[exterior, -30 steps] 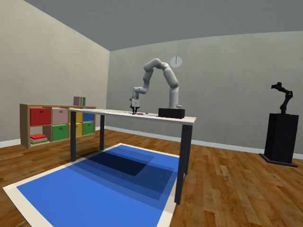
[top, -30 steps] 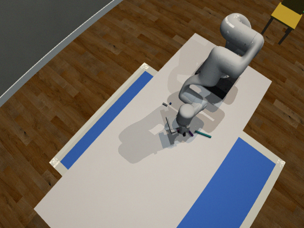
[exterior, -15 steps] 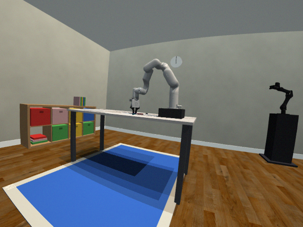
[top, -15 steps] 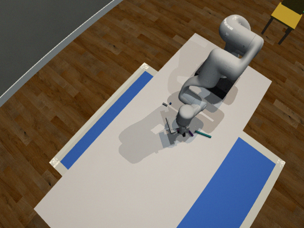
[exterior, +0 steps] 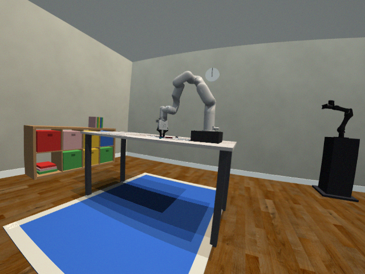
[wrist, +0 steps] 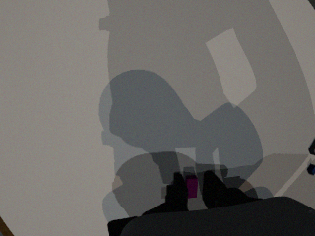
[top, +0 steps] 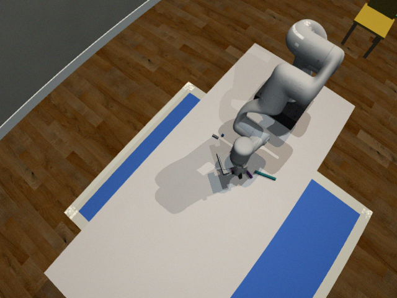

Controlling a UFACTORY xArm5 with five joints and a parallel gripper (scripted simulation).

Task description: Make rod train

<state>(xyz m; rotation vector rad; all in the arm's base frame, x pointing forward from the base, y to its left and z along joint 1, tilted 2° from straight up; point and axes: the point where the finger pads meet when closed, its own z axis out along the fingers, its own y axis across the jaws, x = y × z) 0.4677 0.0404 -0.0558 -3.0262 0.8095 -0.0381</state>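
My gripper is now 2 cm above the magenta rod. The rest, counted from my hand: turquoise rod 12 cm to the left, 8 cm behind, 2 cm below; then red rod 9 cm behind, 2 cm below, 1 cm to the left; then purple rod 6 cm to the left, 3 cm behind, 2 cm below.
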